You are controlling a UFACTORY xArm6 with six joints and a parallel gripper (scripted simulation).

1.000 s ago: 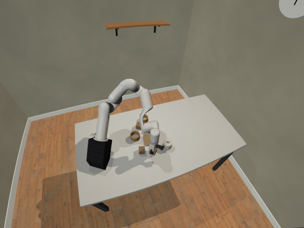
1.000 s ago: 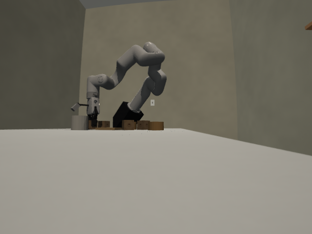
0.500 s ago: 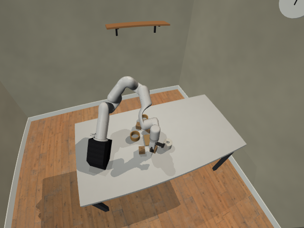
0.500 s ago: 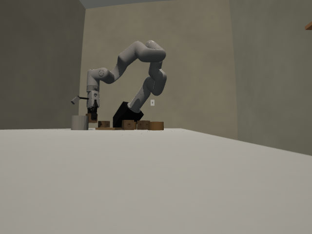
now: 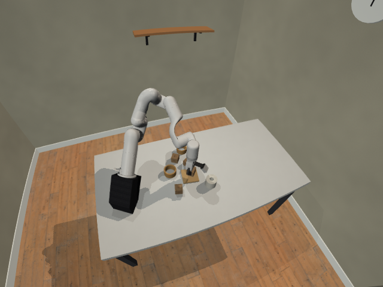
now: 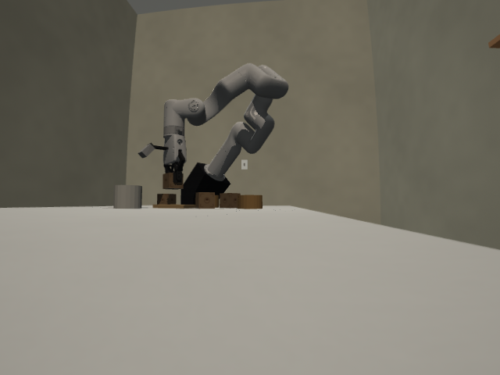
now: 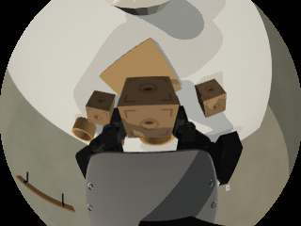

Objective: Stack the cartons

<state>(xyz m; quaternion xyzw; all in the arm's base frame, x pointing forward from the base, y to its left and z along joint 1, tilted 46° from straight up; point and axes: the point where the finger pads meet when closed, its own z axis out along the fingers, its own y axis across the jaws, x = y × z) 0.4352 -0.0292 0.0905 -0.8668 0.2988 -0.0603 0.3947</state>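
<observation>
My hand is 2 cm to the right of the wooden board and 10 cm above it. Also, from my hand: white roll 14 cm ahead, 8 cm to the right, 7 cm below.
</observation>
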